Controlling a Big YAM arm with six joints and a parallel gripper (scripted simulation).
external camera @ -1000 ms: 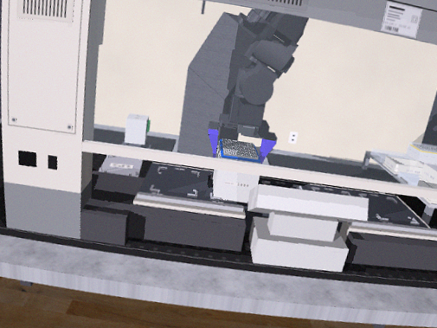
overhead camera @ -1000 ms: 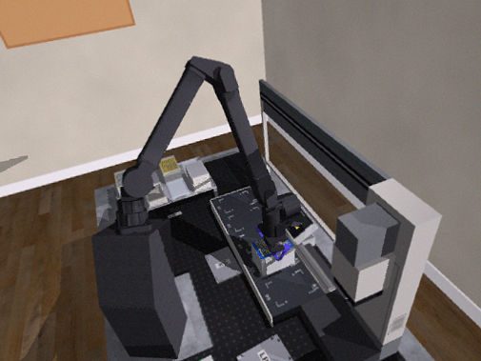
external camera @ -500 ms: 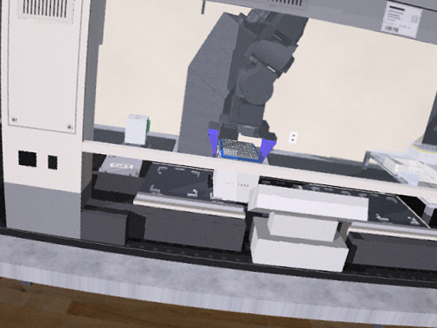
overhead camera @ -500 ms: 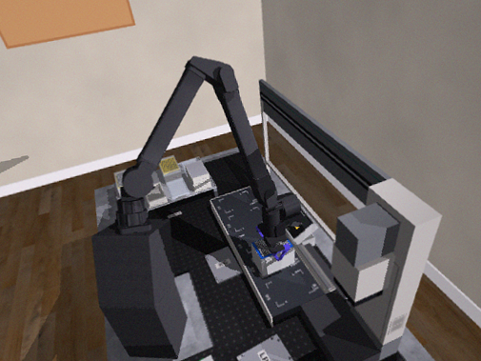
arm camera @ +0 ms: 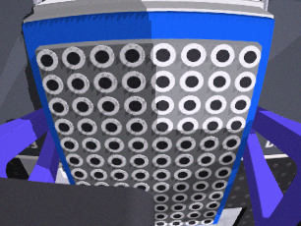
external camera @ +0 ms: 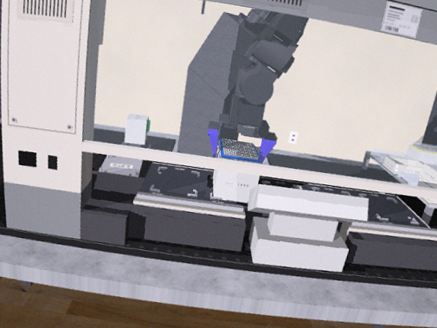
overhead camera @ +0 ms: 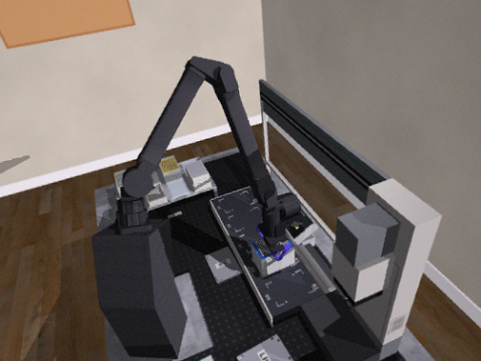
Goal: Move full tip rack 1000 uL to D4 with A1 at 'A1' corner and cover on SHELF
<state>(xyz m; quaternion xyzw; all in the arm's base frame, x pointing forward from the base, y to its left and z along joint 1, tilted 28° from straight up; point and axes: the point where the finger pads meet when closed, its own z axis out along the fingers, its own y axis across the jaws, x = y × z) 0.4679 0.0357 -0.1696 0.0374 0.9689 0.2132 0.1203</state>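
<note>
Right now my hand is 1 cm short of the tip rack and 1 cm to the right of it. From my hand the other things lie so: instrument tower (15 cm ahead, 35 cm to the right, 15 cm above); then ready block (36 cm behind, 24 cm to the right, 4 cm below); then regrip nest RG (16 cm behind, 12 cm to the left, 12 cm below).
</note>
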